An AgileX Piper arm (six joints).
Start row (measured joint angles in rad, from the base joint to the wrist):
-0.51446, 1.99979, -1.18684, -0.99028, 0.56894, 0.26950
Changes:
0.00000, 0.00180, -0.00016, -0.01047, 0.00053, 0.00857
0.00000, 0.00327, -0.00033, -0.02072, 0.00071, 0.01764
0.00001, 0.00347, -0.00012, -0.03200, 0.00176, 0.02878
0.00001, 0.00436, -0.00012, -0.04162, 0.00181, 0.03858
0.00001, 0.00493, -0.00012, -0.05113, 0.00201, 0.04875
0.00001, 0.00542, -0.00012, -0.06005, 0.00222, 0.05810
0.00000, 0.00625, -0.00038, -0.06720, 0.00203, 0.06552
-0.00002, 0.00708, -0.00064, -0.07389, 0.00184, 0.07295
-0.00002, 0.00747, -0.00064, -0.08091, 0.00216, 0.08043
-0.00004, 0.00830, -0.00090, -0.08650, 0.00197, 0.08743
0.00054, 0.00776, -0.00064, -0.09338, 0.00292, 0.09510
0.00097, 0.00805, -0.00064, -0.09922, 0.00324, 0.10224
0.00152, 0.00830, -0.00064, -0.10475, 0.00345, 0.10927
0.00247, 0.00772, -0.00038, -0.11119, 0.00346, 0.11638
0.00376, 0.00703, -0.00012, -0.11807, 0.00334, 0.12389
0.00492, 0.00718, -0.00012, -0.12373, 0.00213, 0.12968
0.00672, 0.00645, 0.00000, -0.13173, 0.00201, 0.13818
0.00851, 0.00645, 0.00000, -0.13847, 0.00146, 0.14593
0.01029, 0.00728, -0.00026, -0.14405, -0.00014, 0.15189
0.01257, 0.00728, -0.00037, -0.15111, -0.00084, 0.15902
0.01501, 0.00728, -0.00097, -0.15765, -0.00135, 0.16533
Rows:
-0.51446, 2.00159, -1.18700, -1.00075, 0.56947, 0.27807
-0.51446, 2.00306, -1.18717, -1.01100, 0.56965, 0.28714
-0.51445, 2.00326, -1.18696, -1.02228, 0.57070, 0.29828
-0.51445, 2.00415, -1.18696, -1.03190, 0.57075, 0.30808
-0.51445, 2.00472, -1.18696, -1.04141, 0.57095, 0.31825
-0.51445, 2.00521, -1.18696, -1.05033, 0.57116, 0.32760
-0.51446, 2.00604, -1.18722, -1.05748, 0.57097, 0.33502
-0.51448, 2.00687, -1.18748, -1.06417, 0.57078, 0.34245
-0.51448, 2.00726, -1.18748, -1.07119, 0.57110, 0.34993
-0.51450, 2.00809, -1.18774, -1.07678, 0.57091, 0.35693
-0.51392, 2.00755, -1.18748, -1.08366, 0.57186, 0.36460
-0.51349, 2.00784, -1.18748, -1.08950, 0.57218, 0.37174
-0.51294, 2.00809, -1.18748, -1.09503, 0.57239, 0.37877
-0.51199, 2.00751, -1.18722, -1.10147, 0.57240, 0.38588
-0.51070, 2.00682, -1.18696, -1.10835, 0.57228, 0.39339
-0.50954, 2.00697, -1.18696, -1.11401, 0.57107, 0.39918
-0.50774, 2.00624, -1.18684, -1.12201, 0.57095, 0.40768
-0.50595, 2.00624, -1.18684, -1.12875, 0.57040, 0.41543
-0.50417, 2.00707, -1.18710, -1.13433, 0.56880, 0.42139
-0.50189, 2.00707, -1.18721, -1.14139, 0.56810, 0.42852
-0.49945, 2.00707, -1.18781, -1.14793, 0.56759, 0.43483

